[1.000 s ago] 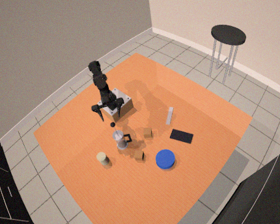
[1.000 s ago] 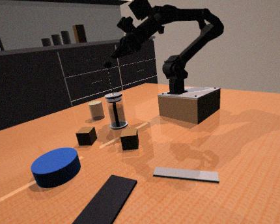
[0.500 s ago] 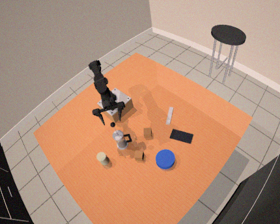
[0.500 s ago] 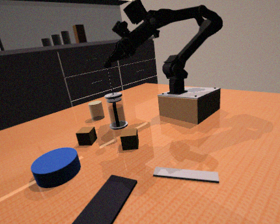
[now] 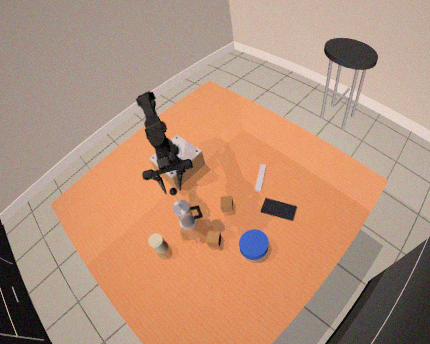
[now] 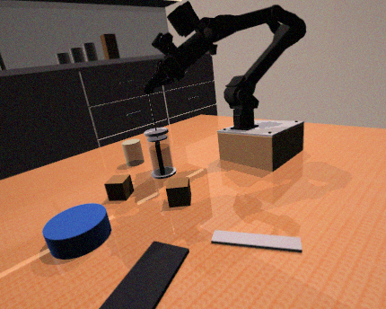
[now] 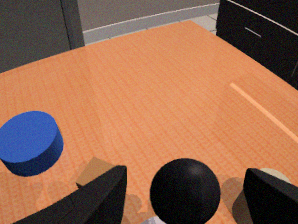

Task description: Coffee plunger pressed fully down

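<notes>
Right now my gripper tip is 2 cm to the right of the coffee press and 13 cm above it. From my gripper tip the other things lie so: white bar 8 cm ahead, 39 cm to the left, 26 cm below.
</notes>
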